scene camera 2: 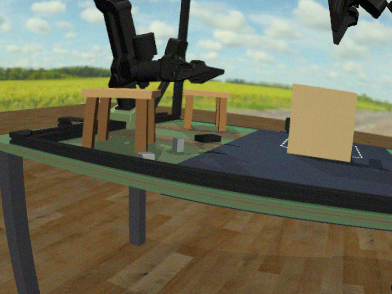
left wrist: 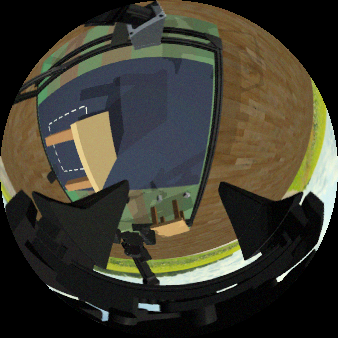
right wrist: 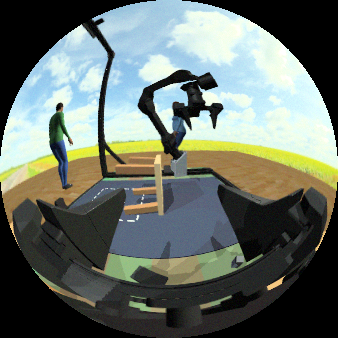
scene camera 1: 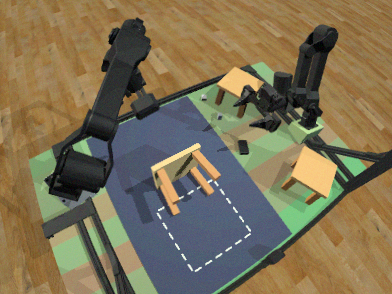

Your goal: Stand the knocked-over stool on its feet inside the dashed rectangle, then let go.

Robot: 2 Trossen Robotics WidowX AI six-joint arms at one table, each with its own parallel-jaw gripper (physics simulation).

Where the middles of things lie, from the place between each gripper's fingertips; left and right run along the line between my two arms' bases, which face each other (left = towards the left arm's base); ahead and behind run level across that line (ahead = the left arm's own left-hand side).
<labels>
Now: left hand 200 mm past the pale wooden stool [scene camera 2: 322, 121], 170 mm above it and 70 mm to the left of it.
Right now my right hand is 23 cm to the right of the pale wooden stool, 13 cm past it and 9 cm above it.
</labels>
